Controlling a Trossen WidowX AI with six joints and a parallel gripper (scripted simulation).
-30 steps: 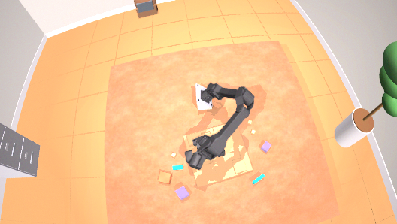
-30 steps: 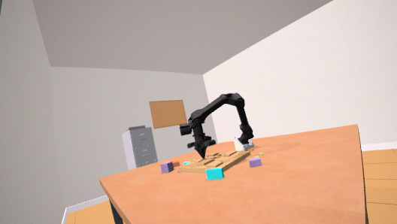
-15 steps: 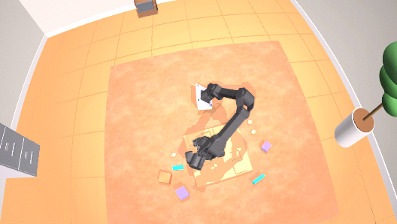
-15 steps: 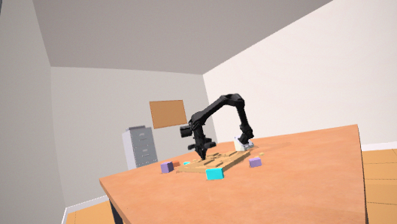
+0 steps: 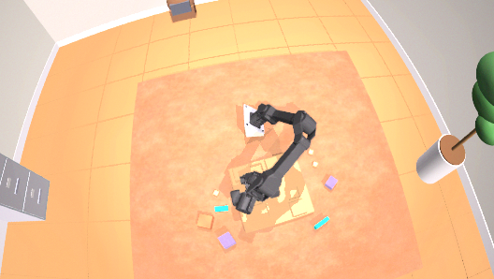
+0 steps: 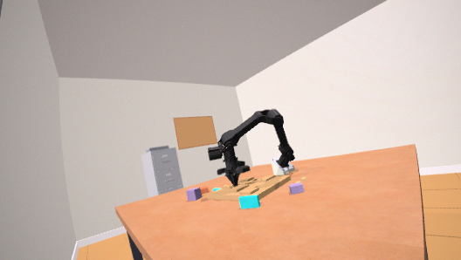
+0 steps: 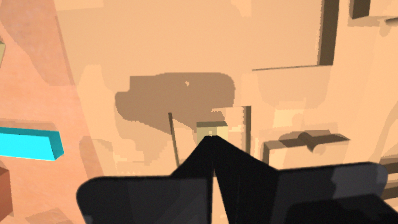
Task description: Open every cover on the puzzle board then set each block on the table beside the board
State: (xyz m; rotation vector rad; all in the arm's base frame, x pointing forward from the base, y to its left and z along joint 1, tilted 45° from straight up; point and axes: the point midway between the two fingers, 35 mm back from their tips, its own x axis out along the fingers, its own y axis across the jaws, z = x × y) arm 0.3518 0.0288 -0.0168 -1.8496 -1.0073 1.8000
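The cyan block lies 4 cm ahead of my gripper tip, 14 cm to the right of it and 1 cm below it. The rest, counted from my gripper tip: orange block: 10 cm ahead, 21 cm to the right, 1 cm below.
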